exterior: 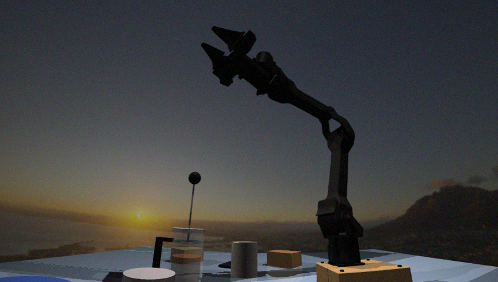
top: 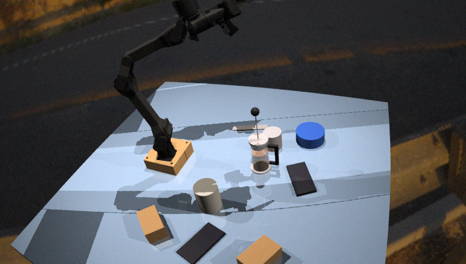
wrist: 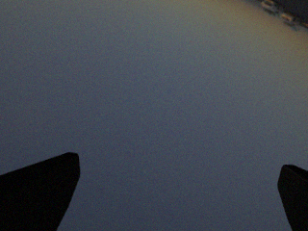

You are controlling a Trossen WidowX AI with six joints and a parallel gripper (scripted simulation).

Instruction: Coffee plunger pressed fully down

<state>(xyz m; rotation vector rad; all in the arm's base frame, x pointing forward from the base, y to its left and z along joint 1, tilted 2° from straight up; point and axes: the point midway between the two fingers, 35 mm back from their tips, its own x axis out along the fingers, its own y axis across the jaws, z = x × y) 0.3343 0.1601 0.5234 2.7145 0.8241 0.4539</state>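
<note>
My gripper tip is now 20 mm short of the glass coffee press, 120 mm to the left of it and 470 mm above it. The rest, counted from my gripper tip: blue disc: 170 mm ahead, 70 mm to the left, 570 mm below; cream cylinder: 120 mm behind, 330 mm to the right, 540 mm below; thin white bar: 100 mm behind, 110 mm to the left, 590 mm below.
</note>
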